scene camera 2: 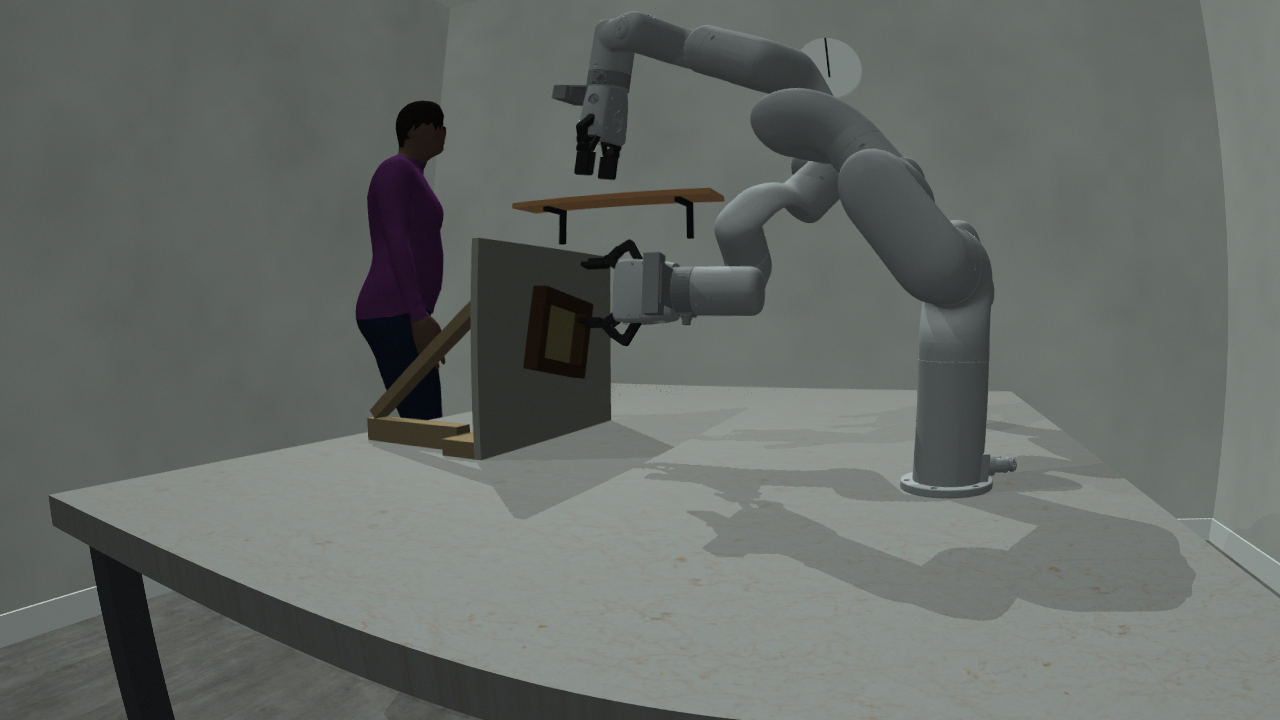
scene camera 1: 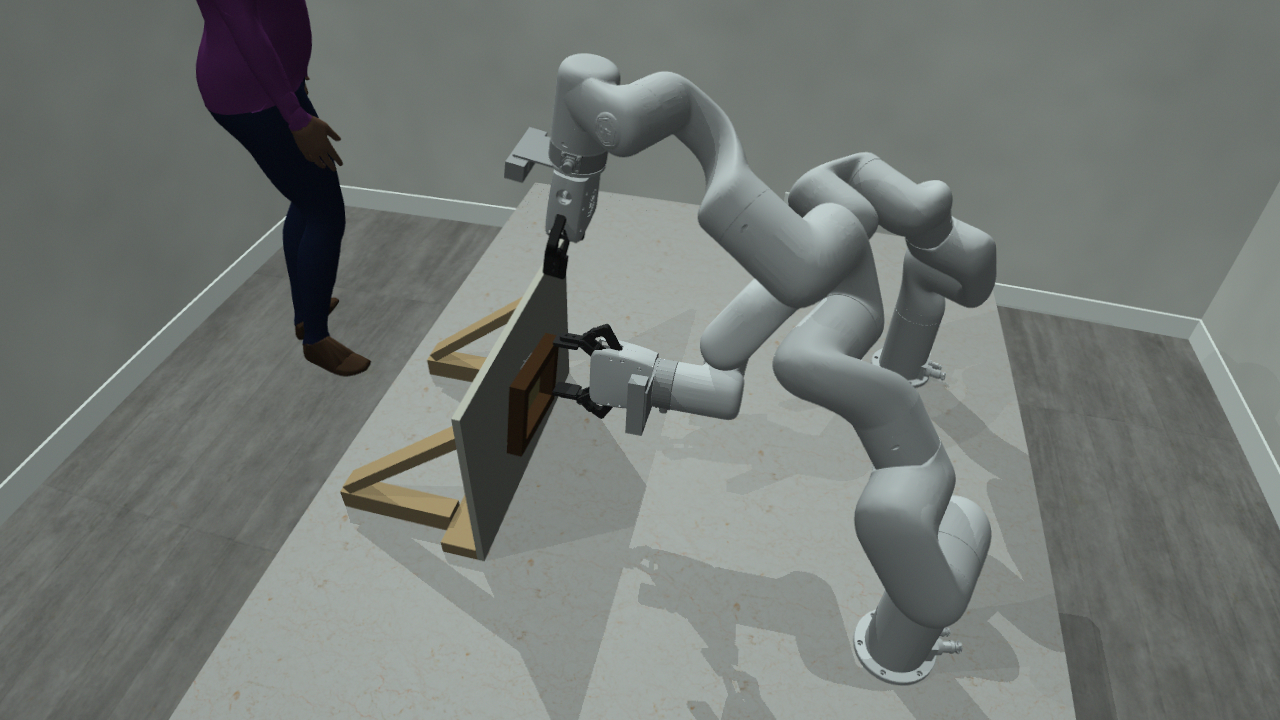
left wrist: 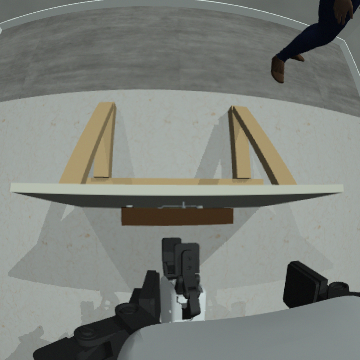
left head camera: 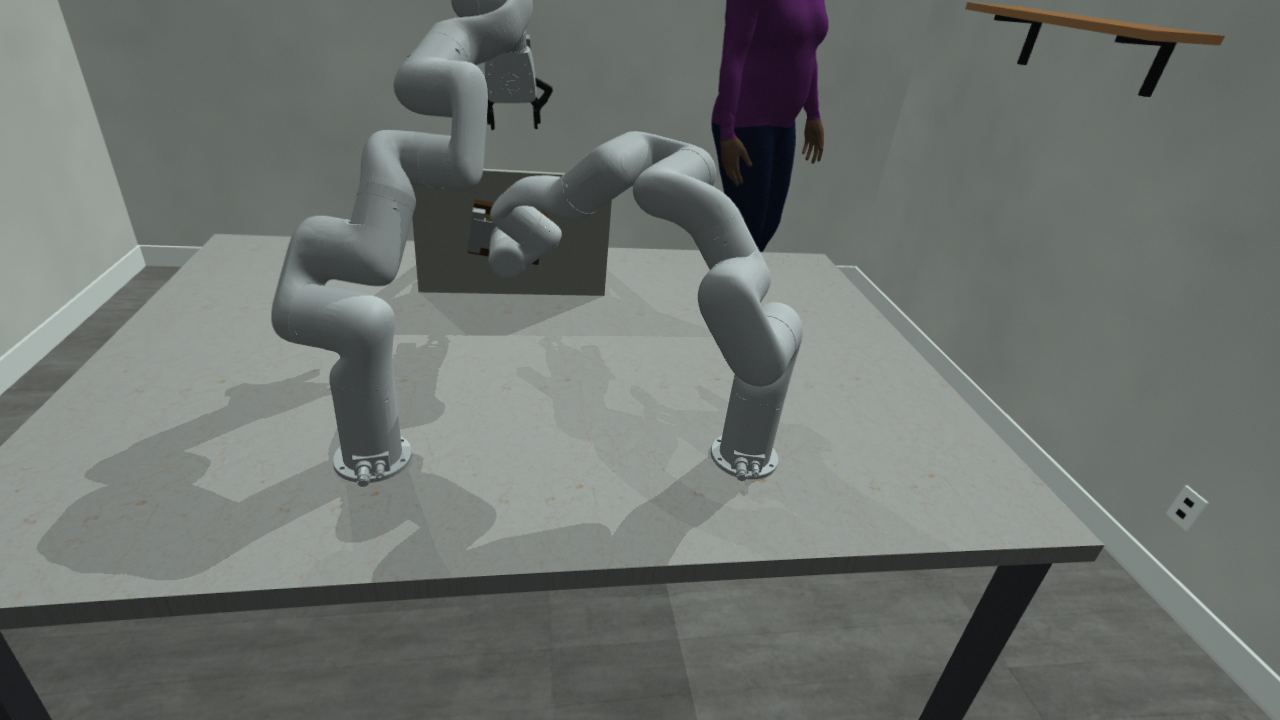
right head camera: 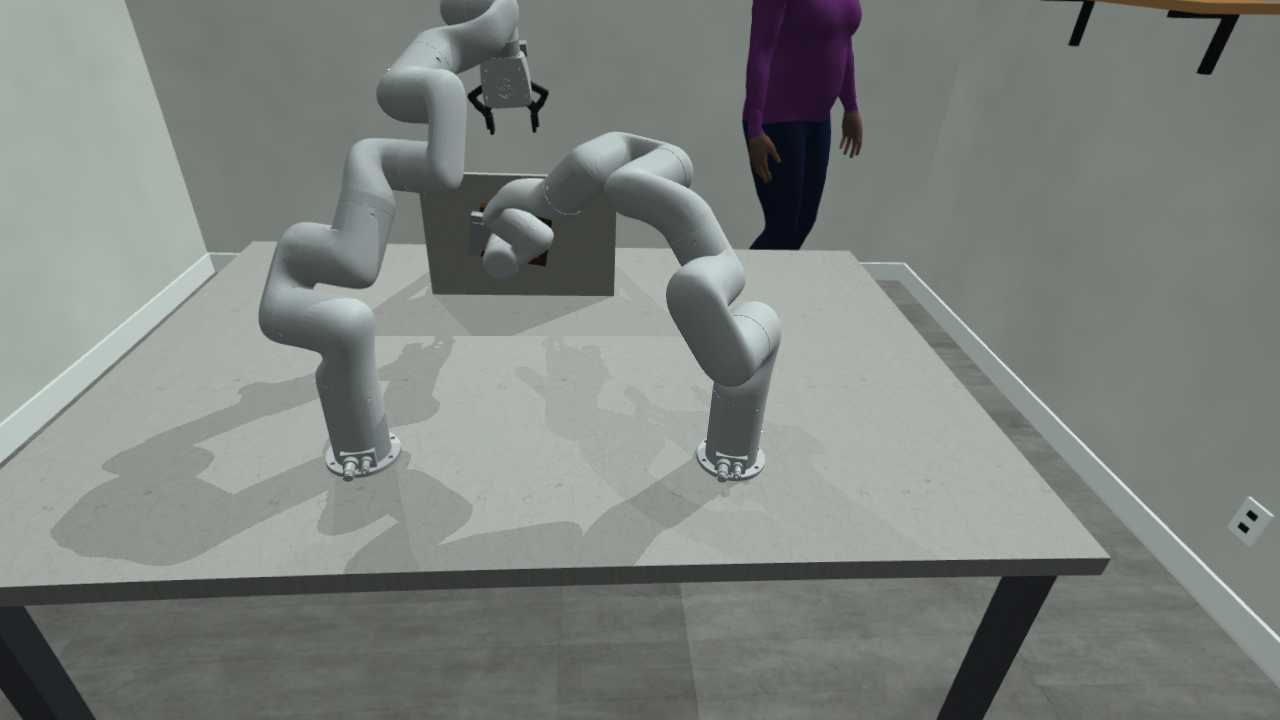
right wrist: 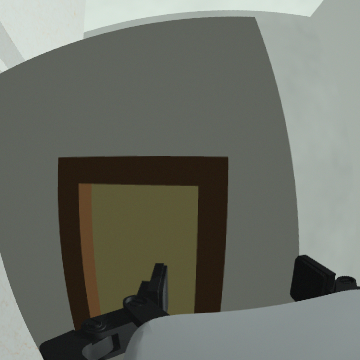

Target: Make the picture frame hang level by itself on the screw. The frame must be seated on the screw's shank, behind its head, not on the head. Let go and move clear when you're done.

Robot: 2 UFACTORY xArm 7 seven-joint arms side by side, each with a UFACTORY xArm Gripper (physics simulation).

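Where they show: left gripper, between the fingertips: [scene camera 2: 595, 177] [scene camera 1: 563, 255] [left wrist: 225, 288] [left head camera: 514, 127] [right head camera: 513, 131]; right gripper, between the fingertips: [scene camera 2: 582, 293] [scene camera 1: 555, 364] [left wrist: 177, 239] [right wrist: 233, 282]; left arm's base, origin of its link: [scene camera 2: 946, 486] [scene camera 1: 894, 647] [left head camera: 373, 458] [right head camera: 364, 454]; right arm's base, origin of its link: [scene camera 1: 900, 369] [left head camera: 743, 457] [right head camera: 730, 458].
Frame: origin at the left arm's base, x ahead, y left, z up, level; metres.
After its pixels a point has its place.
Note:
The brown picture frame [scene camera 1: 516, 420] {x 0.593, y -0.240, z 0.193 m} [scene camera 2: 537, 331] {x 0.591, y -0.238, z 0.181 m} [left wrist: 177, 216] {x 0.576, y -0.328, z 0.239 m} [right wrist: 143, 170] {x 0.581, y -0.249, z 0.192 m} hangs against the upright grey board [scene camera 1: 483, 465] {x 0.629, y -0.156, z 0.179 m} [scene camera 2: 498, 394] {x 0.628, y -0.164, z 0.090 m} [right wrist: 165, 90] {x 0.624, y -0.187, z 0.214 m}. In scene camera 2 it looks tilted, lower at its right side. The small screw [left wrist: 183, 204] {x 0.591, y -0.341, z 0.232 m} and wire show between frame and board; whether the wire is behind the screw's head is too small to tell. My left gripper [left head camera: 513, 127] {x 0.525, y -0.332, z 0.437 m} [right head camera: 512, 131] {x 0.525, y -0.332, z 0.437 m} [scene camera 1: 555, 273] {x 0.525, y -0.332, z 0.437 m} [scene camera 2: 596, 176] {x 0.525, y -0.332, z 0.437 m} [left wrist: 225, 288] {x 0.525, y -0.332, z 0.437 m} is open, above the board. My right gripper [scene camera 1: 556, 366] {x 0.543, y -0.322, z 0.241 m} [scene camera 2: 581, 291] {x 0.543, y -0.322, z 0.241 m} [left wrist: 177, 239] {x 0.543, y -0.322, z 0.241 m} [right wrist: 233, 281] {x 0.543, y -0.322, z 0.241 m} is open, its lower finger before the picture, its upper finger above the frame.
Wooden braces [scene camera 1: 402, 505] {x 0.785, y -0.178, z 0.038 m} [scene camera 2: 416, 432] {x 0.784, y -0.176, z 0.023 m} [left wrist: 102, 145] {x 0.774, y -0.194, z 0.038 m} stand behind the board on the table [left head camera: 626, 528] {x -0.258, y -0.379, z 0.000 m} [scene camera 1: 384, 626] {x 0.765, y 0.022, z 0.000 m}. A person [left head camera: 774, 80] [scene camera 1: 255, 80] [scene camera 2: 402, 232] stands beyond the board. A wall shelf [left head camera: 1092, 25] [scene camera 2: 617, 198] is on the wall.

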